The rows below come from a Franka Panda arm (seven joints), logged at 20 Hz.
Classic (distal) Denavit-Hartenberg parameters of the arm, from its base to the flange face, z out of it. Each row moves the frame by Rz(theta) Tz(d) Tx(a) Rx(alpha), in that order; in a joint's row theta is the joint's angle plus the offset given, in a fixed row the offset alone. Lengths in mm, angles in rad.
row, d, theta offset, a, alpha
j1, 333, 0, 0, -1.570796
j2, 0, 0, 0, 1.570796
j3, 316, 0, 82.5, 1.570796
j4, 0, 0, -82.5, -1.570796
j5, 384, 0, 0, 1.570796
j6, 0, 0, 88, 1.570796
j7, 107, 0, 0, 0
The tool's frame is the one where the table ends.
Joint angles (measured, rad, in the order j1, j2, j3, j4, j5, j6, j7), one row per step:
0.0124, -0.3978, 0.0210, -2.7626, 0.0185, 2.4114, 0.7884
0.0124, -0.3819, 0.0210, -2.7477, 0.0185, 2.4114, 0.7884
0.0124, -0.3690, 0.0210, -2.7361, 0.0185, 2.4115, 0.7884
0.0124, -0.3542, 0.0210, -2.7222, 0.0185, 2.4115, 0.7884
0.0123, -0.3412, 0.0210, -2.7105, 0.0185, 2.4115, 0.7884
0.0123, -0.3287, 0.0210, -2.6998, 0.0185, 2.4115, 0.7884
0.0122, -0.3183, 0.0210, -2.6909, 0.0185, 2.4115, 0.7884
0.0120, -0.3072, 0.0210, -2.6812, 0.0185, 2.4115, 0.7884
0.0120, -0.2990, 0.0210, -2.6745, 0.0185, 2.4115, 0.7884
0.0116, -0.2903, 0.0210, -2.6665, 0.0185, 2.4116, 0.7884
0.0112, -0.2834, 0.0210, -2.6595, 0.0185, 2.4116, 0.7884
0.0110, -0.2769, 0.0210, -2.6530, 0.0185, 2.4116, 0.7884
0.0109, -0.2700, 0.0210, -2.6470, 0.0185, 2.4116, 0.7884
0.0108, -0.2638, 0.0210, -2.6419, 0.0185, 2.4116, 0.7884
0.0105, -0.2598, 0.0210, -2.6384, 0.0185, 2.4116, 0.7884
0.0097, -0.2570, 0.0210, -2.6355, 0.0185, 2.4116, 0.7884
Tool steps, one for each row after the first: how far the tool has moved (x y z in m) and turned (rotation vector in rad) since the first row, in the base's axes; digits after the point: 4 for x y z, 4 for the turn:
0.0048, 0.0002, 0.0003, 0.0003, 0.0010, 0.0001
0.0086, 0.0004, 0.0002, 0.0005, 0.0022, 0.0002
0.0131, 0.0005, 0.0004, 0.0008, 0.0031, 0.0003
0.0169, 0.0007, 0.0002, 0.0010, 0.0044, 0.0003
0.0204, 0.0008, -0.0002, 0.0012, 0.0062, 0.0004
0.0233, 0.0009, -0.0006, 0.0013, 0.0077, 0.0003
0.0265, 0.0009, -0.0010, 0.0015, 0.0091, 0.0002
0.0287, 0.0010, -0.0015, 0.0016, 0.0106, 0.0002
0.0313, 0.0010, -0.0016, 0.0018, 0.0112, -0.0001
0.0336, 0.0009, -0.0015, 0.0019, 0.0111, -0.0005
0.0357, 0.0009, -0.0015, 0.0020, 0.0111, -0.0006
0.0377, 0.0009, -0.0018, 0.0022, 0.0121, -0.0007
0.0393, 0.0009, -0.0022, 0.0022, 0.0132, -0.0008
0.0405, 0.0009, -0.0024, 0.0023, 0.0137, -0.0011
0.0414, 0.0006, -0.0024, 0.0024, 0.0136, -0.0018

